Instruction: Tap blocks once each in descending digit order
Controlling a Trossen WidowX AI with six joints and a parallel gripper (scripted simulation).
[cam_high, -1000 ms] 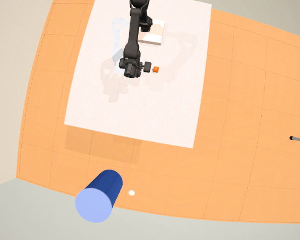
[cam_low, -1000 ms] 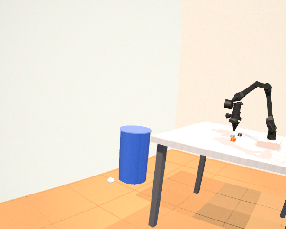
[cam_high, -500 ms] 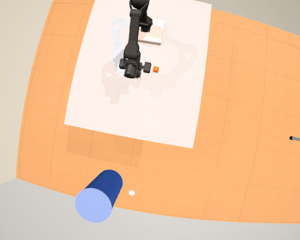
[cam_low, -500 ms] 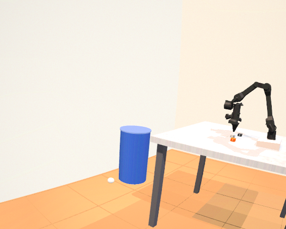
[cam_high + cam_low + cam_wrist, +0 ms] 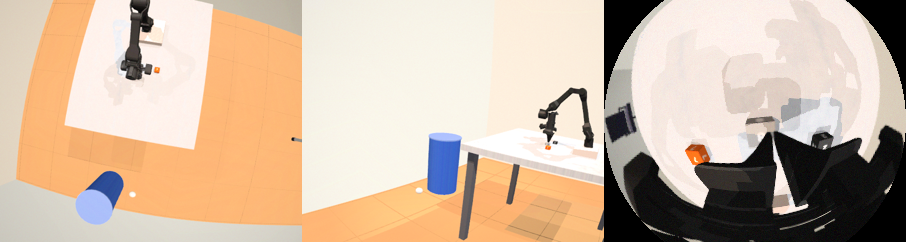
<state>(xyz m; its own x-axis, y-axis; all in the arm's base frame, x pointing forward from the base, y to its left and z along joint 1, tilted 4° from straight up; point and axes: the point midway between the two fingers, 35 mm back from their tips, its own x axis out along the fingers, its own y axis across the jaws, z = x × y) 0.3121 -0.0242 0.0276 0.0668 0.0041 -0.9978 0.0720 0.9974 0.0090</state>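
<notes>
The grey-white block is 1 cm to the left of my gripper tip and 1 cm below it. The rest, counted from my gripper tip: orange block 12 cm to the left, 3 cm behind, 1 cm below; dark grey block 8 cm to the right, 4 cm behind, 1 cm below.
</notes>
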